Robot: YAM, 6 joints.
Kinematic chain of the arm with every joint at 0, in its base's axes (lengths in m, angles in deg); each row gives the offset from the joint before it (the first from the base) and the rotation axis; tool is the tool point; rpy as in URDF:
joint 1: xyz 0 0 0.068 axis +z
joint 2: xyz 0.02 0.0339 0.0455 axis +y
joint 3: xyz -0.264 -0.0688 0 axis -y
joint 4: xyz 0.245 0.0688 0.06 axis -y
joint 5: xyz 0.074 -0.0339 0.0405 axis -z
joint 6: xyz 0.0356 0 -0.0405 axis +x
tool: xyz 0 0 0 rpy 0 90 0
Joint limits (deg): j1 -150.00..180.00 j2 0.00..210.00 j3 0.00..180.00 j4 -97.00..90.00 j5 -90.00..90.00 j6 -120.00..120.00
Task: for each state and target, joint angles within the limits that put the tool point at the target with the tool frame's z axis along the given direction. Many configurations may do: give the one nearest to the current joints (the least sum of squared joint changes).
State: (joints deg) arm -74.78 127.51 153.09 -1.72 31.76 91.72
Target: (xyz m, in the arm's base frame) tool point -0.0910 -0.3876 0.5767 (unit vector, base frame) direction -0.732 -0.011 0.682
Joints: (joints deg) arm -99.52 141.07 179.91 40.21 46.03 91.72
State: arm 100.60 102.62 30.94 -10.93 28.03 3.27
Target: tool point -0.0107 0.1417 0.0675 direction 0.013 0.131 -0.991
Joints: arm 94.66 79.03 14.09 -17.62 1.35 3.27
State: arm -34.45 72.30 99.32 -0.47 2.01 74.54
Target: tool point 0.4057 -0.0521 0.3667 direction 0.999 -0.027 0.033
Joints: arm -7.87 96.04 79.33 18.61 -6.31 74.54
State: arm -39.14 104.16 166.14 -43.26 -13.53 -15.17
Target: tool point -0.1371 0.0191 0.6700 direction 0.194 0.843 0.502
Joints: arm 4.33 73.90 179.83 -43.05 -55.67 -15.17
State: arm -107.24 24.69 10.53 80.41 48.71 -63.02
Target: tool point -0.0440 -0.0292 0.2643 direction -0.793 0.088 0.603
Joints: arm -116.00 4.65 0.09 70.55 48.70 -63.02
